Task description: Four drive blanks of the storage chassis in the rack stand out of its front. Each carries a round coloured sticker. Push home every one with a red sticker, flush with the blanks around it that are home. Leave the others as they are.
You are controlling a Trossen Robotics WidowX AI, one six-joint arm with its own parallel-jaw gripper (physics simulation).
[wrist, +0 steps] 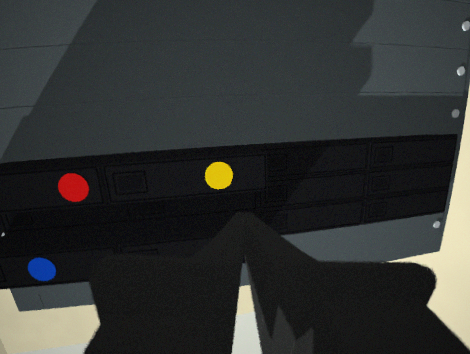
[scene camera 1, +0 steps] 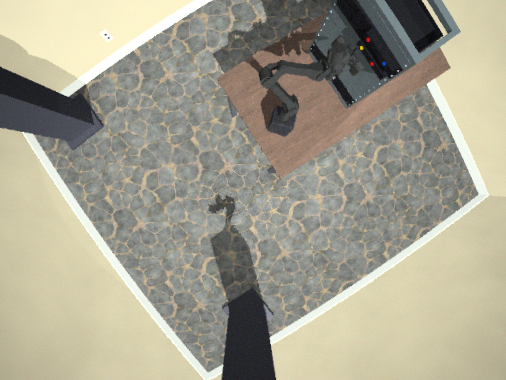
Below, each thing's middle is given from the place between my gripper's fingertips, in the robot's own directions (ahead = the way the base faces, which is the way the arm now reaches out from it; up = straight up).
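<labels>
Grey rack (wrist: 356, 113): 210 mm ahead of my hand, 180 mm below it, 30 mm to the left of it. Yellow-sticker blank (wrist: 160, 177): 90 mm ahead of my hand, 30 mm to the right of it, 20 mm below it. Going by their middles, the yellow-sticker blank is the nearest to my hand of the things named here.
</labels>
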